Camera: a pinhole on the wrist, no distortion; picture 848 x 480 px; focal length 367.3 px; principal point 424.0 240.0 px. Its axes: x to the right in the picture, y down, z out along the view. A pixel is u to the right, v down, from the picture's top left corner.
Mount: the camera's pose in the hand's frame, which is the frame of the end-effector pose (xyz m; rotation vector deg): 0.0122 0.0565 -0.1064 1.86 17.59 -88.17
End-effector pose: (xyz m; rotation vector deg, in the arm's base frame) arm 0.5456 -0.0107 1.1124 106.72 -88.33 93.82
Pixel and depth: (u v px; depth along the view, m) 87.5 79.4 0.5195
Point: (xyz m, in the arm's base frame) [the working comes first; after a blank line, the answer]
In the camera's frame: -0.4759 -0.2271 0.5195

0.5652 -0.5034 0.6445
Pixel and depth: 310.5 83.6 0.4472
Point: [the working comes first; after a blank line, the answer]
In the camera's frame: -0.1382 -0.1904 0.4472

0.7200 -0.2756 0.8562
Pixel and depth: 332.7 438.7 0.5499
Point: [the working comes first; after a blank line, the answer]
In the camera's frame: -0.1367 0.2975 0.5499

0.6464 -0.5550 1.2626
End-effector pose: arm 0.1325 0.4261 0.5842 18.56 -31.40 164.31
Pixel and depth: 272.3 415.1 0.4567
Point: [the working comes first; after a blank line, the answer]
In the camera's frame: -0.1886 0.2177 0.4567

-0.1375 0.2068 0.9145
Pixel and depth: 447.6 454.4 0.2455
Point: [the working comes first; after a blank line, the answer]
In the camera's frame: 0.0158 0.1433 0.2455

-0.0360 0.4229 0.7275
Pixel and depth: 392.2 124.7 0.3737
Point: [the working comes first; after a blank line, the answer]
In the camera's frame: -0.0324 -0.1173 0.3737

0.2167 0.3092 0.8272
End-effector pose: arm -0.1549 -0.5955 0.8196 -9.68 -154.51 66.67
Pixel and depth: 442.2 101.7 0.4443
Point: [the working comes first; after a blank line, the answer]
In the camera's frame: 0.0220 -0.1673 0.4443

-0.1622 -0.8976 0.6265
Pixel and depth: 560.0 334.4 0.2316
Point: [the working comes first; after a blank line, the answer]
In the camera's frame: 0.0858 0.0595 0.2316

-0.2853 -0.6876 0.8302
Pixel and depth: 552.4 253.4 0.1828
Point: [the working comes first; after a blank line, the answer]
In the camera's frame: 0.0639 0.0067 0.1828

-0.2180 -0.6550 0.8225
